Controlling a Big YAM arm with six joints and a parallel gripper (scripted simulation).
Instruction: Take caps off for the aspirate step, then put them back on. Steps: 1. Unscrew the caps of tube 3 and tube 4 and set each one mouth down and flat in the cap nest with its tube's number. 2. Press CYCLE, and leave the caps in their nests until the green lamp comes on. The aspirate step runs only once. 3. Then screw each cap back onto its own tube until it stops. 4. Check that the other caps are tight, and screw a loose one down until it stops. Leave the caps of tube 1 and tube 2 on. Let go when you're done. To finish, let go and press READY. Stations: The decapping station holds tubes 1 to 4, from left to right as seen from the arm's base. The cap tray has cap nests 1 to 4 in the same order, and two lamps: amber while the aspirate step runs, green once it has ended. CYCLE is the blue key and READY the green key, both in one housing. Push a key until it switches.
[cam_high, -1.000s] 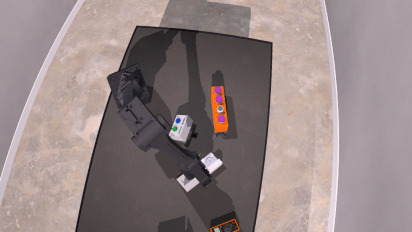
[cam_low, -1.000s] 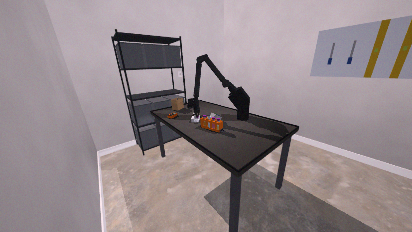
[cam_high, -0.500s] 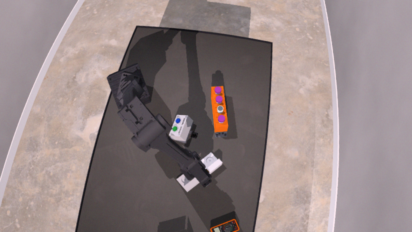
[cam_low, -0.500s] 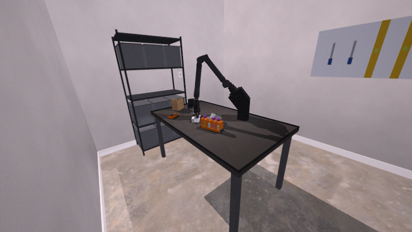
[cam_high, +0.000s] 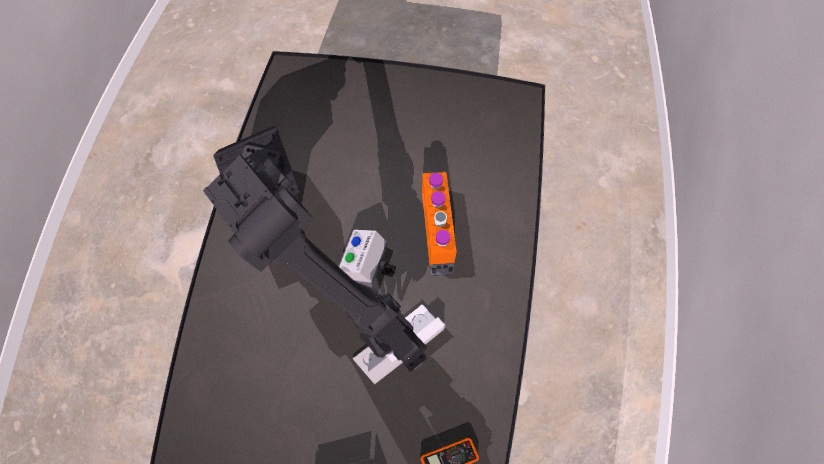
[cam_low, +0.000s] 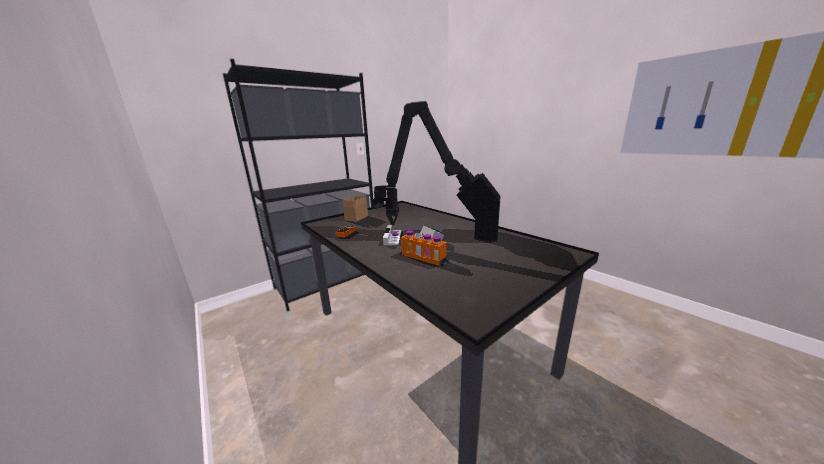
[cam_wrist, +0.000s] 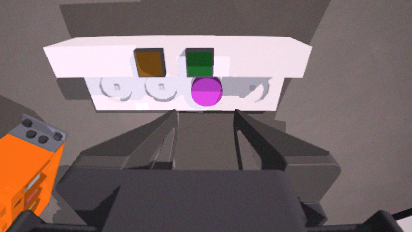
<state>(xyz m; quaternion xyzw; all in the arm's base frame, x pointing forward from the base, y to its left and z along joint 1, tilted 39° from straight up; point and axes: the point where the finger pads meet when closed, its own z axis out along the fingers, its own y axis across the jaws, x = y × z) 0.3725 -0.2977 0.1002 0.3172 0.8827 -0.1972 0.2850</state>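
Right now my hand is 110 mm short of the cap, 260 mm to the right of it and 30 mm below it. From my hand the other things lie so: green key (110 mm behind, 210 mm to the left, 20 mm below); then blue key (100 mm behind, 250 mm to the left, 20 mm below); then key housing (90 mm behind, 230 mm to the left, 30 mm below).
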